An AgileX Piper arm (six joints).
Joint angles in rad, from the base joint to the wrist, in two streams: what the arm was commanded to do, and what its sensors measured. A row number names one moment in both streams.
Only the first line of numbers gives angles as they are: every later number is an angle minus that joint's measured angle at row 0.
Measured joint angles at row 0: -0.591, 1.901, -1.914, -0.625, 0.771, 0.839
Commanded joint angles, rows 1 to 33: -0.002, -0.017, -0.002, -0.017, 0.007, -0.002; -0.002, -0.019, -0.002, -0.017, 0.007, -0.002; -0.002, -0.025, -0.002, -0.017, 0.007, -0.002; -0.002, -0.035, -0.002, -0.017, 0.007, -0.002; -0.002, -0.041, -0.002, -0.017, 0.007, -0.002; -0.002, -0.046, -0.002, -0.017, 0.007, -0.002; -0.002, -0.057, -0.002, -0.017, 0.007, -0.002; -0.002, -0.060, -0.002, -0.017, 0.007, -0.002; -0.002, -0.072, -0.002, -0.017, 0.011, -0.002; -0.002, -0.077, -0.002, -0.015, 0.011, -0.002; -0.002, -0.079, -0.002, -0.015, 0.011, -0.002; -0.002, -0.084, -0.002, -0.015, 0.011, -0.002; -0.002, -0.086, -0.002, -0.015, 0.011, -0.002; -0.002, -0.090, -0.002, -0.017, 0.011, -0.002; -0.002, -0.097, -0.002, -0.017, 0.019, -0.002; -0.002, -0.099, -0.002, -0.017, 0.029, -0.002; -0.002, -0.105, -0.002, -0.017, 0.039, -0.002; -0.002, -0.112, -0.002, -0.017, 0.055, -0.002; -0.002, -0.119, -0.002, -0.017, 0.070, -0.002; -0.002, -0.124, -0.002, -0.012, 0.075, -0.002; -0.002, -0.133, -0.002, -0.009, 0.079, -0.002; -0.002, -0.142, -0.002, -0.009, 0.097, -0.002; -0.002, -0.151, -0.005, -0.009, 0.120, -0.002; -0.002, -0.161, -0.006, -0.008, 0.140, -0.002; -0.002, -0.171, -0.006, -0.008, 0.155, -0.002; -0.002, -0.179, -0.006, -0.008, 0.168, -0.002; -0.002, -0.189, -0.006, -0.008, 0.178, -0.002; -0.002, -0.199, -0.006, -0.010, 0.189, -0.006; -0.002, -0.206, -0.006, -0.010, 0.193, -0.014; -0.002, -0.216, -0.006, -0.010, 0.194, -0.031; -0.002, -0.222, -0.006, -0.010, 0.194, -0.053; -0.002, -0.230, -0.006, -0.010, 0.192, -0.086; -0.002, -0.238, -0.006, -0.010, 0.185, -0.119
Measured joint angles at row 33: 0.000, -0.198, 0.000, 0.005, 0.168, -0.019
